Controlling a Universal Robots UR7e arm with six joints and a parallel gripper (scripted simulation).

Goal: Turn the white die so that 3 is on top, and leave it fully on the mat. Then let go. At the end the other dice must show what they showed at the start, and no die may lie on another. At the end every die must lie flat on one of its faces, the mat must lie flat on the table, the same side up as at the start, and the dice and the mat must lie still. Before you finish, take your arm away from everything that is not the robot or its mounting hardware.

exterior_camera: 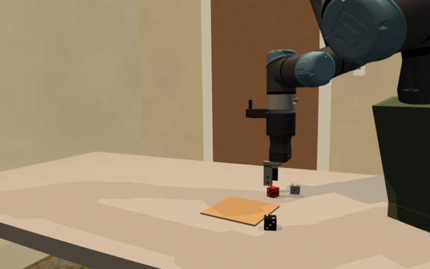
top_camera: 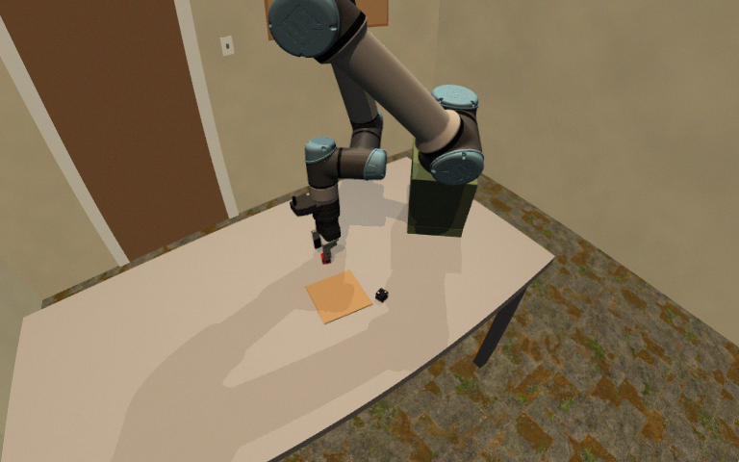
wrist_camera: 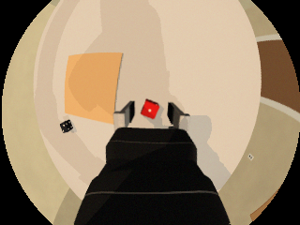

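Right now the red die is 1 cm behind my hand and 4 cm below it. Round my hand: white die (5 cm behind, 6 cm to the right, 4 cm below); orange mat (1 cm ahead, 14 cm to the left, 5 cm below); black die (9 cm behind, 20 cm to the left, 4 cm below).
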